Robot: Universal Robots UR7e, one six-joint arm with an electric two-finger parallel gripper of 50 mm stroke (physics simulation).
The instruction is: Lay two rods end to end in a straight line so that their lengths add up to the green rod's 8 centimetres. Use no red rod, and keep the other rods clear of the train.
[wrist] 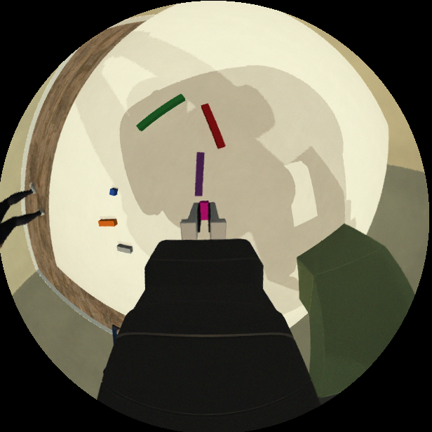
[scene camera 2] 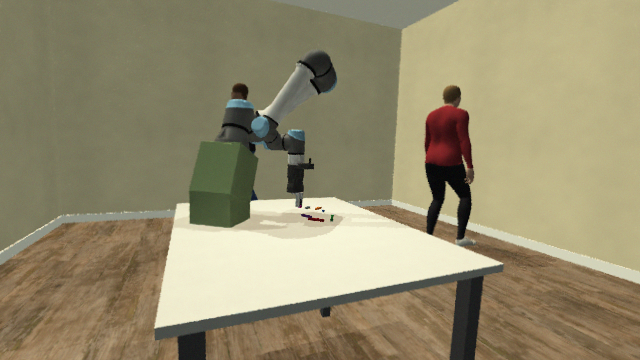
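Where they show: gripper, fingertip midpoint: (scene camera 2: 298, 206); arm's base, link origin: (scene camera 2: 231, 150).
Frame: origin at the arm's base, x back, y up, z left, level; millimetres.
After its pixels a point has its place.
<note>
My gripper (scene camera 2: 299, 206) {x -296, y -249, z -44 mm} (wrist: 204, 211) is shut on a magenta rod (wrist: 204, 210) that shows end-on between the fingertips, low over the table; whether it touches the table I cannot tell. A purple rod (scene camera 2: 306, 216) {x -321, y -286, z -84 mm} (wrist: 199, 174) lies just ahead of the fingertips in the wrist view, roughly in line with them. The green rod (scene camera 2: 332, 218) {x -415, y -281, z -163 mm} (wrist: 161, 112) lies farther up at the left. A red rod (scene camera 2: 316, 219) {x -345, y -284, z -152 mm} (wrist: 213, 126) lies beyond the purple one, near its far end but apart from it. An orange rod (scene camera 2: 318, 208) {x -431, y -286, z 66 mm} (wrist: 107, 222) lies off to the left.
A small blue block (scene camera 2: 323, 211) {x -436, y -288, z 7 mm} (wrist: 113, 191) and a grey rod (scene camera 2: 307, 207) {x -381, y -285, z 95 mm} (wrist: 124, 248) lie near the orange rod on the white table (scene camera 2: 310, 270) {x -161, y -291, z -638 mm} (wrist: 75, 210). A large green block (scene camera 2: 220, 185) {x 48, y -131, z -151 mm} (wrist: 360, 305) stands on the table. A person in red (scene camera 2: 446, 135) stands beyond the table.
</note>
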